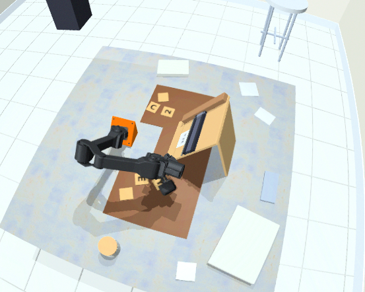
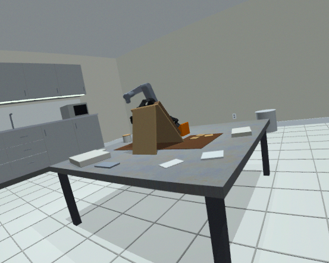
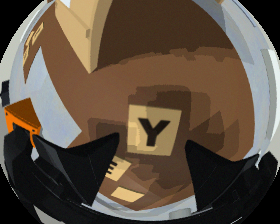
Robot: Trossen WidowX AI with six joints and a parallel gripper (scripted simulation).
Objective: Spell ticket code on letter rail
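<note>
My gripper tip is now 60 mm short of the white ticket, 200 mm to the right of it and 70 mm below it. From my gripper tip the other things lie so: grey card 500 mm ahead, 90 mm to the left, 20 mm below; then white box 410 mm ahead, 200 mm to the right; then brown mat 40 mm behind, 170 mm to the left, 20 mm below.
</note>
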